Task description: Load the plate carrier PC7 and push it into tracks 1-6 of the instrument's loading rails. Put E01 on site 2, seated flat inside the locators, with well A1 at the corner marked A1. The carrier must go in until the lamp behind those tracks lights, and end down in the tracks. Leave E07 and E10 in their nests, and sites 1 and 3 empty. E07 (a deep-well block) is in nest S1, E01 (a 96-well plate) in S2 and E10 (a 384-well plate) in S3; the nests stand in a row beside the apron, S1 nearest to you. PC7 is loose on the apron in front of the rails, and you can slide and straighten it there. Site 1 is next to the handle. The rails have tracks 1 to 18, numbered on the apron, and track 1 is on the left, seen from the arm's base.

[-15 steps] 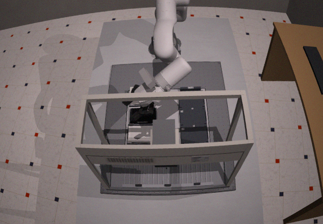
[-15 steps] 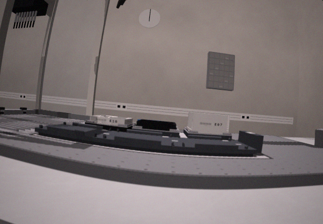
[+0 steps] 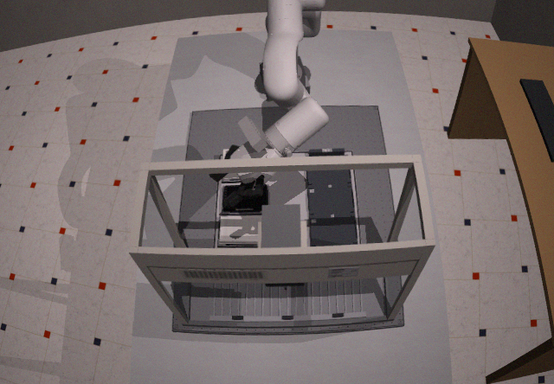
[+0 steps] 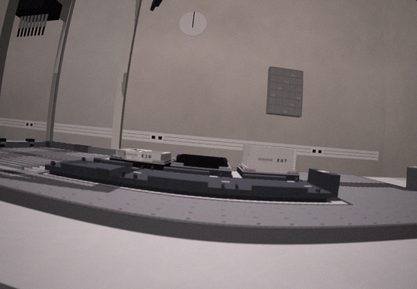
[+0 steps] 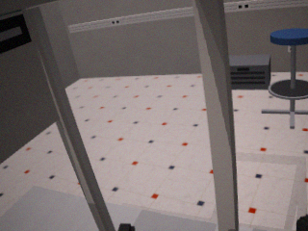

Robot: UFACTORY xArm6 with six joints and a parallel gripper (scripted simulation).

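Right now the well plate E01 is 320 mm below my hand, 170 mm behind it and 30 mm to the left of it. Also, from my hand: nest S2: 330 mm below, 170 mm behind, 30 mm to the left; then plate carrier PC7: 320 mm below, 280 mm to the left, 140 mm behind; then pipetting head: 180 mm ahead, 120 mm to the left, 60 mm below.
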